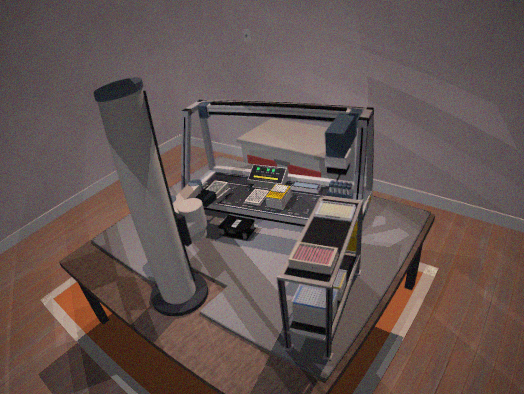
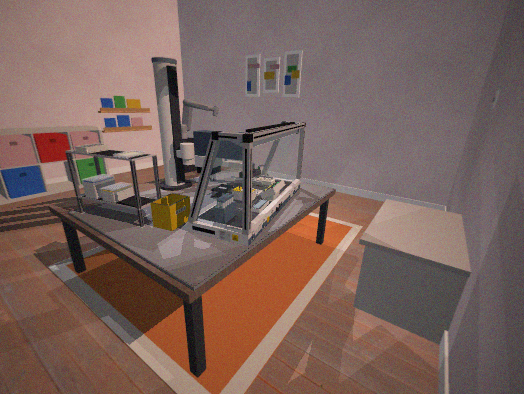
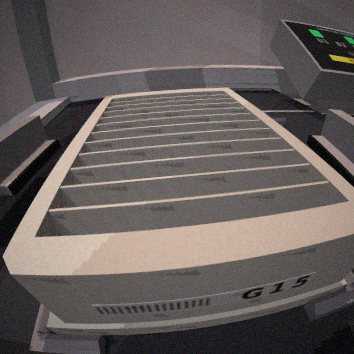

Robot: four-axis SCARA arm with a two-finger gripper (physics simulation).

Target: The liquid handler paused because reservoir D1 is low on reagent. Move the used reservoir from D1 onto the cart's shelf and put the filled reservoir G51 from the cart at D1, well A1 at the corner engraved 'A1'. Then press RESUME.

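Places are measured from the arm's base along level axes (x right, y ahead, z up), in metres.
Pixels of known places: gripper, fingertip midpoint: [image 1: 218, 186] [image 2: 267, 180] [image 3: 179, 122]; arm's base, origin of the base link: [image 1: 179, 294] [image 2: 175, 185].
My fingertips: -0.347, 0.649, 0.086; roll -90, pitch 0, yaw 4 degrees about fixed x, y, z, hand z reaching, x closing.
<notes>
For each thing: its middle in the pictures, then the offset to it from my fingertips, as dx, dy, dz.
- used reservoir G15, body centre: [image 3: 178, 156] [image 1: 216, 189] [image 2: 265, 181] +0.001, -0.022, -0.007
- cart, body centre: [image 1: 326, 274] [image 2: 116, 184] +0.904, -0.402, +0.105
- box with pink strips, body centre: [image 1: 313, 257] [image 2: 92, 148] +0.937, -0.528, +0.293
- box with a cream top, body centre: [image 1: 335, 210] [image 2: 129, 154] +0.872, -0.276, +0.284
- yellow-topped box, body centre: [image 1: 278, 196] [image 2: 244, 193] +0.364, +0.059, +0.009
- yellow bin, body centre: [image 1: 340, 239] [image 2: 172, 211] +0.792, -0.088, -0.005
The used reservoir G15 [image 3: 200, 262] [image 1: 217, 187], a pale open trough box with crosswise dividers, is at the left end of the liquid handler's deck. Its visible compartments look grey, and corner holders show at its front base. My gripper [image 3: 179, 122] is open, one finger at each side of the reservoir with gaps between. The cart [image 1: 283, 312] [image 2: 134, 187] carries a box with pink strips [image 1: 314, 255] on its near top end and a box with a cream top [image 1: 335, 210] at the far end; neither label is readable, so I cannot tell which is G51. The RESUME button cannot be made out.
A tilted status panel [image 1: 268, 173] [image 3: 312, 60] with green lamps and a yellow bar stands behind the deck. The handler's frame [image 1: 367, 150] [image 2: 247, 190] surrounds it. A yellow-topped box [image 1: 278, 196] sits mid-deck. A yellow bin [image 2: 167, 212] stands beside the cart.
</notes>
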